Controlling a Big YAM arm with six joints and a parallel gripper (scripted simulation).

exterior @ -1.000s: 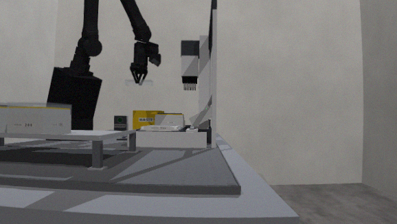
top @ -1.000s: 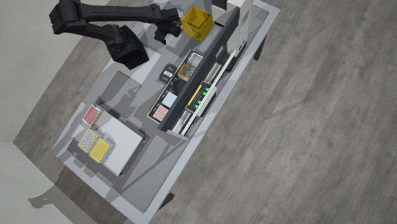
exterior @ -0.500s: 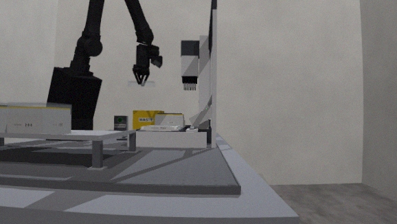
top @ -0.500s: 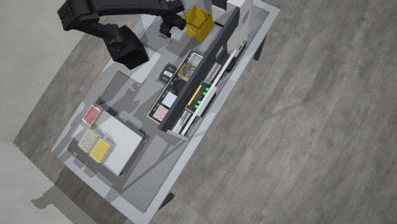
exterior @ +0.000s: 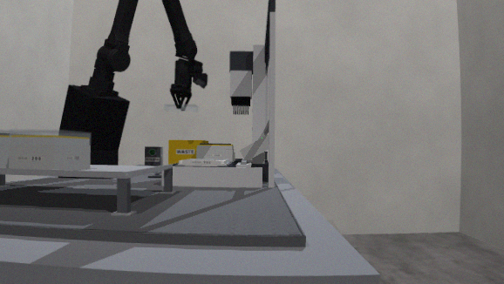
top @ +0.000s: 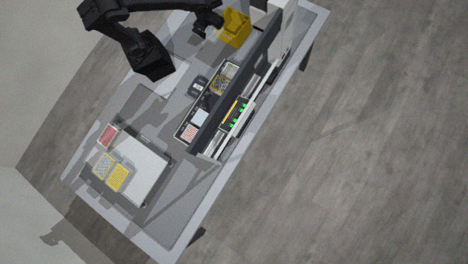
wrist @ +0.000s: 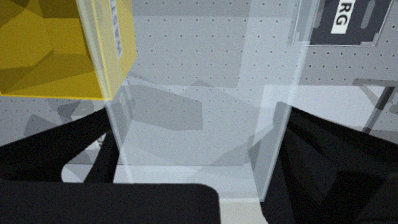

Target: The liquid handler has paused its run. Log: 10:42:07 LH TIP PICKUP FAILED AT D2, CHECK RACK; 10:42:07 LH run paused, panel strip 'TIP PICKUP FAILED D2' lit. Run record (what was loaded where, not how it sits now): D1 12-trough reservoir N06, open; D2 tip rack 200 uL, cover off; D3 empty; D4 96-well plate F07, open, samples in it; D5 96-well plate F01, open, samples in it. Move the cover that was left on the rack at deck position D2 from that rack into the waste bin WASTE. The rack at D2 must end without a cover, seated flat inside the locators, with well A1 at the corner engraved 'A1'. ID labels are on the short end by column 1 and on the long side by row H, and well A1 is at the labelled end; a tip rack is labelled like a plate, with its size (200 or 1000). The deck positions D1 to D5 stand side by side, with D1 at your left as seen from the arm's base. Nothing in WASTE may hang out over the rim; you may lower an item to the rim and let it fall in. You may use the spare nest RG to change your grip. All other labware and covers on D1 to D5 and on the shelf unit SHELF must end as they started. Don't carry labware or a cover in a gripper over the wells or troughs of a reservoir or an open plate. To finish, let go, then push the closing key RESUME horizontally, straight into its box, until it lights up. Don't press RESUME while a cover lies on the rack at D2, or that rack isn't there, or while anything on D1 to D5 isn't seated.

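The yellow waste bin lies 30 mm behind my hand, 170 mm to the left of it and 220 mm below it. The rest, counted from my hand: clear cover right at my hand; tip rack 190 mm ahead, 150 mm to the right, 170 mm below; resume box 180 mm behind, 110 mm to the left, 200 mm below.
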